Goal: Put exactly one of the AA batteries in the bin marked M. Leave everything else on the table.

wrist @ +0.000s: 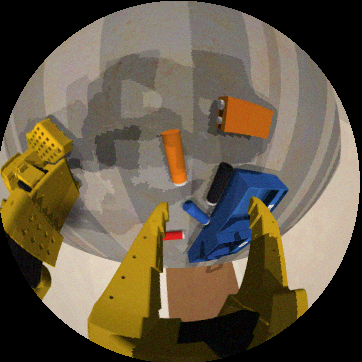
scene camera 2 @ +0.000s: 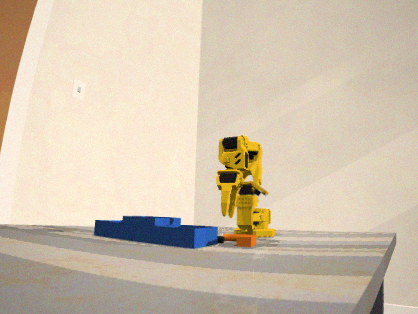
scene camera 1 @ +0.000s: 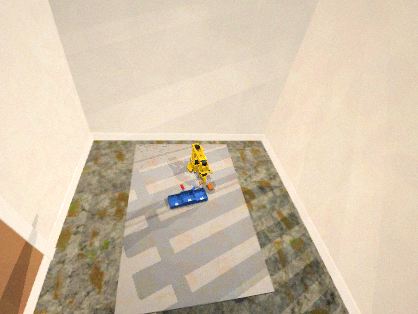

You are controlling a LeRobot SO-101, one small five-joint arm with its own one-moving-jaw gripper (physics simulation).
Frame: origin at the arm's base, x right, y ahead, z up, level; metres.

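Where they show: hand, tool point: (wrist: 167,209) (scene camera 2: 230,215) (scene camera 1: 200,178); arm's base, link origin: (wrist: 61,162) (scene camera 1: 194,169).
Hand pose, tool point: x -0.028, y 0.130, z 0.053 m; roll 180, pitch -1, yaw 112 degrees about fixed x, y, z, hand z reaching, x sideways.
Things, the pixels of their top centre, and the offset from my tool point.
- thick orange battery, top centre: (wrist: 175,163) (scene camera 2: 232,234) dx -0.010, dy +0.004, dz -0.038 m
- black battery, top centre: (wrist: 220,189) dx +0.005, dy +0.057, dz -0.038 m
- blue bin tray, top centre: (wrist: 229,249) (scene camera 2: 152,216) (scene camera 1: 188,195) dx +0.098, dy +0.133, dz -0.006 m
- smaller blue battery, top centre: (wrist: 198,217) dx +0.056, dy +0.056, dz -0.038 m
- small red battery, top centre: (wrist: 169,239) dx +0.124, dy +0.038, dz -0.038 m
- orange block battery, top centre: (wrist: 250,118) (scene camera 2: 246,235) (scene camera 1: 210,186) dx -0.068, dy +0.044, dz -0.035 m
My gripper (scene camera 1: 204,180) (scene camera 2: 227,216) (wrist: 209,202) is open and empty, above the table, with a V-shaped gap between its jaws. In the wrist view, a thick orange battery (wrist: 174,157) lies beyond the left jaw tip, and a black battery (wrist: 219,183) of similar size lies beside the blue bin tray (scene camera 1: 183,205) (scene camera 2: 150,232) (wrist: 260,176). A smaller blue battery (wrist: 195,212) lies between the jaws' lines of view, below the black one. A small red battery (wrist: 175,235) is partly hidden by the left jaw. The bin letters are unreadable.
An orange block battery (scene camera 1: 210,187) (scene camera 2: 246,240) (wrist: 246,117) with two metal terminals lies beyond the black battery, near the tray's end. The arm's yellow base (scene camera 2: 262,231) stands behind the batteries. The tray's right part is hidden by a jaw in the wrist view.
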